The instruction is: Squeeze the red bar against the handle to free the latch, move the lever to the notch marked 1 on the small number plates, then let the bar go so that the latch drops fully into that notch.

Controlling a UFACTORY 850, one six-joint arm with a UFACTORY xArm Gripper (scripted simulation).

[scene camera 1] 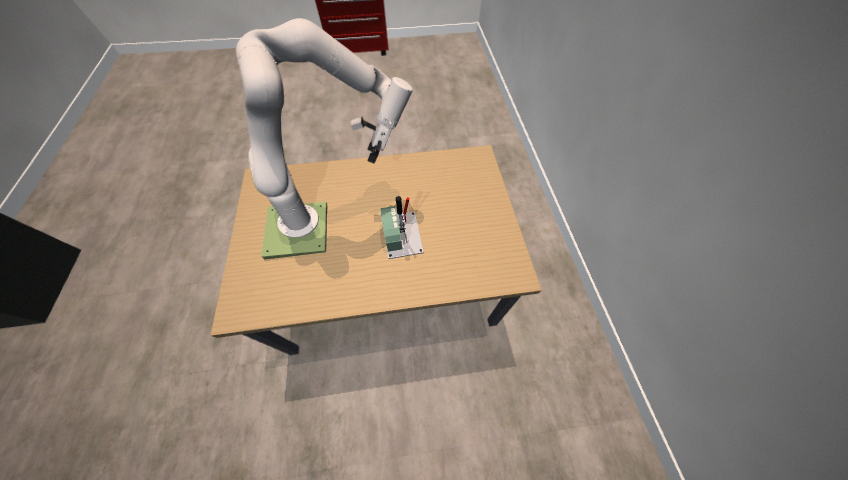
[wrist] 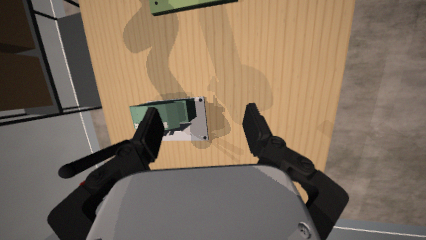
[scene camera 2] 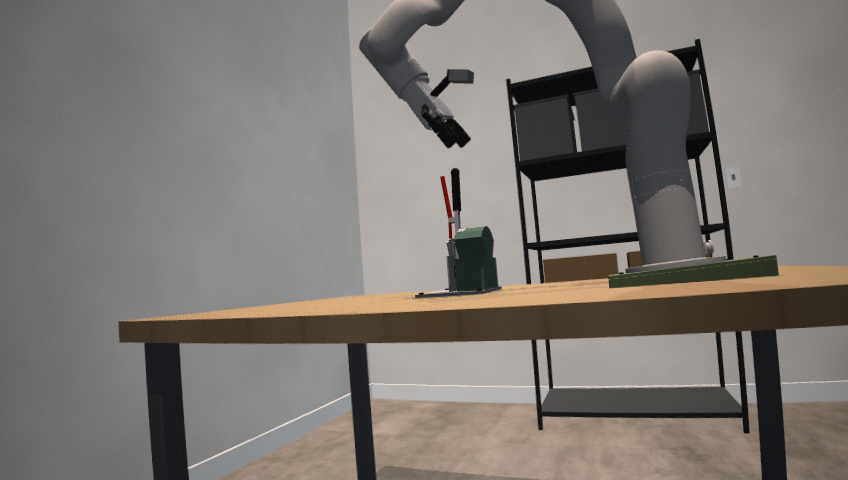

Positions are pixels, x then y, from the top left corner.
Labels:
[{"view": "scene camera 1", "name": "my gripper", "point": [370, 156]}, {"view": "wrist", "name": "my gripper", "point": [203, 115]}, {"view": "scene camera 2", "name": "my gripper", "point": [460, 144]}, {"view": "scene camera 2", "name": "green housing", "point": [476, 270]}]

